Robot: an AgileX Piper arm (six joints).
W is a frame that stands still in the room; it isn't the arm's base.
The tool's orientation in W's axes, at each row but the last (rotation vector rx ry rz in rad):
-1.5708, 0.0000, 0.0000
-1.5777, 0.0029, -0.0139
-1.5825, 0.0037, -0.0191
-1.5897, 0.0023, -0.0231
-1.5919, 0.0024, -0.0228
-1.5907, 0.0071, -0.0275
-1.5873, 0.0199, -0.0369
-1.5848, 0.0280, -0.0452
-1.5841, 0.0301, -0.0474
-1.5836, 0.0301, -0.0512
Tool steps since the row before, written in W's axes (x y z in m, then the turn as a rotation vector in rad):
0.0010, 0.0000, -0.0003, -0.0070, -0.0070, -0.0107
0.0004, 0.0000, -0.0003, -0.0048, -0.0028, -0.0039
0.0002, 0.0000, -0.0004, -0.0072, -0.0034, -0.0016
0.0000, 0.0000, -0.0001, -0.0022, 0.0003, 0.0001
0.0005, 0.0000, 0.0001, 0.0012, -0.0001, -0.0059
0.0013, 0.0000, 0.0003, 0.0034, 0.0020, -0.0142
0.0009, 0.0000, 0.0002, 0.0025, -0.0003, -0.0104
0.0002, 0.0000, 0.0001, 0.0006, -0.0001, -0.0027
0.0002, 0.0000, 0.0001, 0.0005, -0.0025, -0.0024
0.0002, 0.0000, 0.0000, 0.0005, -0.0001, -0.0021
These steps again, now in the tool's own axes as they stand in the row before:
0.0010, 0.0003, 0.0000, -0.0070, 0.0107, -0.0070
0.0004, 0.0003, 0.0000, -0.0048, 0.0039, -0.0028
0.0002, 0.0004, 0.0000, -0.0072, 0.0016, -0.0035
0.0000, 0.0001, 0.0000, -0.0022, -0.0001, 0.0003
0.0005, -0.0001, 0.0000, 0.0011, 0.0059, 0.0000
0.0013, -0.0003, 0.0000, 0.0032, 0.0142, 0.0024
0.0009, -0.0002, 0.0000, 0.0024, 0.0104, 0.0000
0.0002, -0.0001, 0.0000, 0.0006, 0.0027, 0.0000
0.0002, -0.0001, 0.0000, 0.0006, 0.0024, -0.0024
0.0002, 0.0000, 0.0000, 0.0005, 0.0021, 0.0000

